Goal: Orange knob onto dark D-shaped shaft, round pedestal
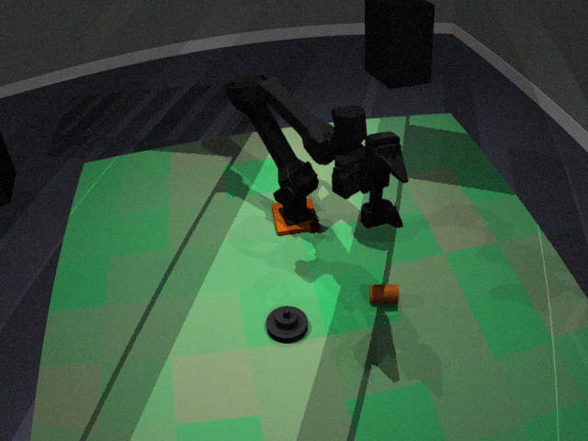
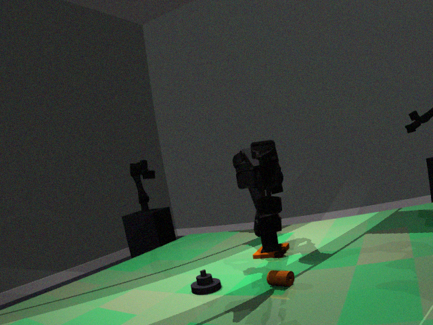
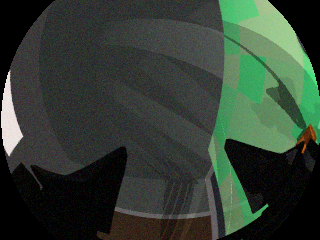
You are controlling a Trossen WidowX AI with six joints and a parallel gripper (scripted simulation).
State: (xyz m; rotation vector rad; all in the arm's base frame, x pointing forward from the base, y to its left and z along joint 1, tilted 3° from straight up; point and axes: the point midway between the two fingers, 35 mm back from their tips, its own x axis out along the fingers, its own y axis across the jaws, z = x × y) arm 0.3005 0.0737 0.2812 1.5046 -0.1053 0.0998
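Now: the orange knob 270 mm below my gripper tip and 30 mm behind it. From my gripper tip the other things lie so: dark round pedestal: 260 mm below, 210 mm to the right, 50 mm behind.
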